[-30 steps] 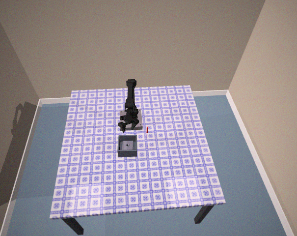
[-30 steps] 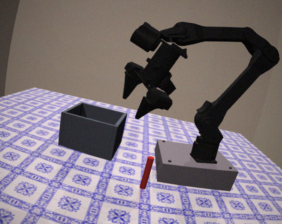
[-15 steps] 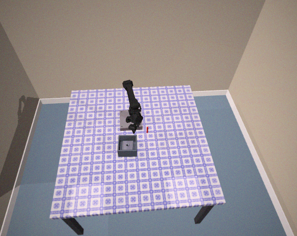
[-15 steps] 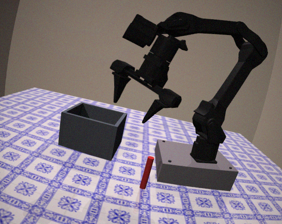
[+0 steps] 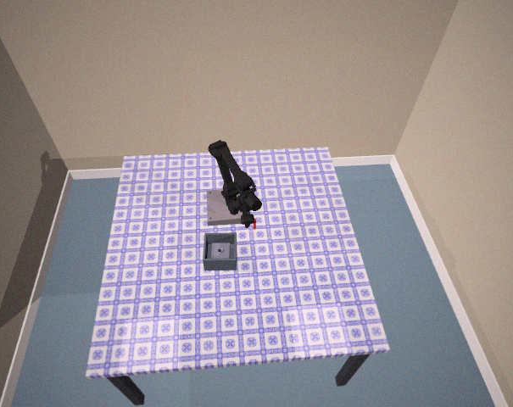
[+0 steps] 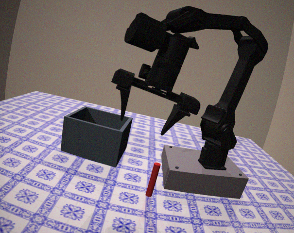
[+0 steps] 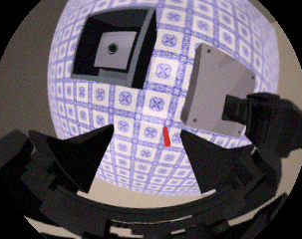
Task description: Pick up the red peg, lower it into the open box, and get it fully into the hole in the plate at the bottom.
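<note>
The red peg lies 9 cm below my gripper tip, 6 cm to the left of it and 4 cm behind it. Round my gripper tip: dark grey box 15 cm to the right, 11 cm below, 10 cm ahead.
</note>
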